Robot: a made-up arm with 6 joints.
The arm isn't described. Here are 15 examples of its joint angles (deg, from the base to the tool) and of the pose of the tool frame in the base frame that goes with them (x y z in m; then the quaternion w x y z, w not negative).
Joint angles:
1: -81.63 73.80 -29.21 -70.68 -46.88 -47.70
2: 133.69 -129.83 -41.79 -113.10 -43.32 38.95
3: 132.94 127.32 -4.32 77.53 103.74 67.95
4: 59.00 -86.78 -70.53 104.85 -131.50 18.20
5: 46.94 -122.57 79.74 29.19 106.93 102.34
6: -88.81 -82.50 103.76 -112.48 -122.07 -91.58
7: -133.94 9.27 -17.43 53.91 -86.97 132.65
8: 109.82 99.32 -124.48 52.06 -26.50 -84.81
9: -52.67 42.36 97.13 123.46 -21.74 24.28
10: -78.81 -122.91 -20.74 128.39 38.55 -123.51
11: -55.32 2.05 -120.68 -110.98 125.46 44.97
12: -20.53 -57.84 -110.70 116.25 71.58 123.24
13: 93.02 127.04 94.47 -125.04 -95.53 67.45
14: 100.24 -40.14 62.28 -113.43 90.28 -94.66
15: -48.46 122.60 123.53 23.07 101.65 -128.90
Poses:
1: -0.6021 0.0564 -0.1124 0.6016 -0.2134 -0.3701 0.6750
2: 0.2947 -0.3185 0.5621 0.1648 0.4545 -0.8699 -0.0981
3: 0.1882 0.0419 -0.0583 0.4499 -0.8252 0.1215 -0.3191
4: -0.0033 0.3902 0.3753 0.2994 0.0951 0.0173 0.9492
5: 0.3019 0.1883 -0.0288 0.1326 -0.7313 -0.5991 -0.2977
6: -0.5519 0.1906 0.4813 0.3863 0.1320 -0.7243 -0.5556
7: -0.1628 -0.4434 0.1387 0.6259 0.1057 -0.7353 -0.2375
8: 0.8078 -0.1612 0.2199 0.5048 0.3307 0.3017 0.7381
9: 0.2561 0.3674 -0.0665 0.2506 0.5459 0.6367 -0.4835
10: -0.9014 0.0716 0.2449 0.3553 -0.7992 -0.3740 0.3084
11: 0.3168 0.1550 -0.1241 0.3517 -0.3763 0.6591 0.5480
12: -0.2607 -0.1605 0.0197 0.1849 0.8115 0.5451 0.1009
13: 0.5611 -0.1393 -0.3927 0.7933 0.0106 0.3547 0.4947
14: -0.0959 -0.0183 0.2479 0.3877 0.7510 -0.4933 -0.2059
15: -0.2456 0.3836 0.1590 0.2072 0.5711 0.2345 -0.7589
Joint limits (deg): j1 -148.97..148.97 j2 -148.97..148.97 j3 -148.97..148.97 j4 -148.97..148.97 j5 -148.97..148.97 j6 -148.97..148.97
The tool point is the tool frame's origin. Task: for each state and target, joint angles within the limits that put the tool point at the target. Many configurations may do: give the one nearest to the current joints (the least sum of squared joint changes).
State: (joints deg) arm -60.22 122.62 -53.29 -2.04 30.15 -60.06
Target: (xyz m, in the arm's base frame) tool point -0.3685 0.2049 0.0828
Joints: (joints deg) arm -22.95 118.47 -65.25 41.58 39.82 -37.67
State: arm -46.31 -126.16 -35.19 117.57 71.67 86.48
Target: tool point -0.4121 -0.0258 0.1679
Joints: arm -44.22 -122.79 -59.31 92.71 69.77 83.95
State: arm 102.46 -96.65 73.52 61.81 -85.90 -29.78
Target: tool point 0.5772 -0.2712 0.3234
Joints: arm 87.40 -75.41 62.00 60.87 -90.81 -25.44
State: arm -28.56 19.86 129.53 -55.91 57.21 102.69
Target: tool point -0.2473 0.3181 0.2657
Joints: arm -45.89 -29.32 139.33 -8.18 33.31 130.84
